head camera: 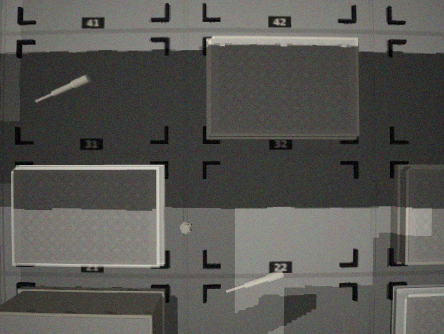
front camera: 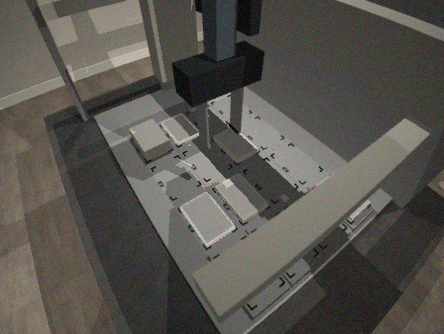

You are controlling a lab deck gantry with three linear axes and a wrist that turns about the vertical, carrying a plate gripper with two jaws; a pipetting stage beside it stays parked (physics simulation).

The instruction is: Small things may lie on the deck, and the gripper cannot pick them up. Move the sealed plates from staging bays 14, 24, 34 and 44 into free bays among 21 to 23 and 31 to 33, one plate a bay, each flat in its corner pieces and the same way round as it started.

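Places are measured from the robot's base along level axes (x ahead, y right, z down), in centimetres.
Pixels of known places: gripper, fingertip midpoint: (front camera: 220,136); robot's base, link origin: (front camera: 131,138).
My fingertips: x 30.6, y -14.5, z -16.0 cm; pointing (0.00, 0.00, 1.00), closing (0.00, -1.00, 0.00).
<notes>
Ahead of a thing's pixels: the offset from my fingertips to its middle. "pt": to the spot under its first point.
My gripper (front camera: 223,141) is open, its two jaws hanging apart over the back of the deck with no plate between them; the head view does not show it. A plate @(dx -7.8, dy -11.2, dz +15.3 cm) (front camera: 235,144) (head camera: 282,90) lies in bay 32. A white-rimmed plate @(dx -24.2, dy -0.5, dz +15.3 cm) (front camera: 180,129) (head camera: 85,220) lies in bay 21. Another plate @(dx +8.6, dy -0.5, dz +15.3 cm) (front camera: 242,197) (head camera: 420,250) lies in bay 23, cut off by the head view's edge. A pale-topped plate @(dx +25.0, dy -21.9, dz +13.8 cm) (front camera: 359,211) shows past the beam in the staging column, seemingly in bay 44. Bays 22 and 31 hold no plate. The seals cannot be told.
A tall block @(dx -24.2, dy +10.2, dz +13.9 cm) (front camera: 150,139) (head camera: 75,322) stands in bay 11, and a white-rimmed plate @(dx +8.6, dy +10.2, dz +15.3 cm) (front camera: 207,217) (head camera: 425,317) in bay 13. A pipette tip @(pt dx -26.6, dy -11.1, dz +15.5 cm) (head camera: 61,90) lies in bay 31, another tip @(pt dx -10.0, dy +5.2, dz +15.4 cm) (head camera: 255,282) below bay 22's label. A round bit @(pt dx -16.0, dy +0.7, dz +15.6 cm) (head camera: 185,228) lies between bays 21 and 22. A beam (front camera: 310,220) crosses the front.
</notes>
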